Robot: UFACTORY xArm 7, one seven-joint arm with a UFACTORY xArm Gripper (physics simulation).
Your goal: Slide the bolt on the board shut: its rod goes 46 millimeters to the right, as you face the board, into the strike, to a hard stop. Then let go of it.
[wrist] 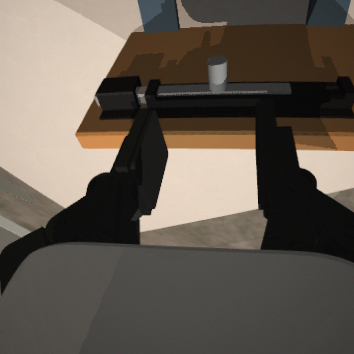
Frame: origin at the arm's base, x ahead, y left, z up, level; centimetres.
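Seen in the pictures: gripper, fingertip midpoint: [207, 127].
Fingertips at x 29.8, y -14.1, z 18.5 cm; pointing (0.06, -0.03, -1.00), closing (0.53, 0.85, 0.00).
Offsets run from my fingertips to a thing's middle. "pt": to the spot under its first point.
The bolt's rod @[pt dx +3.7, dy +0.4, dz -6.9 cm] [250, 90] is a grey bar lying in a long black channel on the brown board @[dx +5.3, dy -1.1, dz -12.8 cm] [260, 55]. Its pale knob @[dx +1.4, dy -0.8, dz -7.4 cm] [217, 75] stands up from it. At the view's left a black block @[pt dx -2.6, dy -7.0, dz -6.4 cm] [117, 91], which looks like the strike, sits beside a black bracket. A short pale piece of rod shows in the gap between them and meets the block; how deep it goes is hidden. A small pale end shows at the block's outer side. My gripper [207, 127] is open and empty. Its fingertips are apart from the knob, near the channel's lower edge in view.
Another black bracket @[pt dx +7.4, dy +5.7, dz -6.5 cm] [345, 92] stands at the channel's right end in view. Two blue uprights [159, 15] [327, 12] stand behind the board's far edge, with a dark grey shape between them. A pale surface and a grey-brown floor show beyond the near edge.
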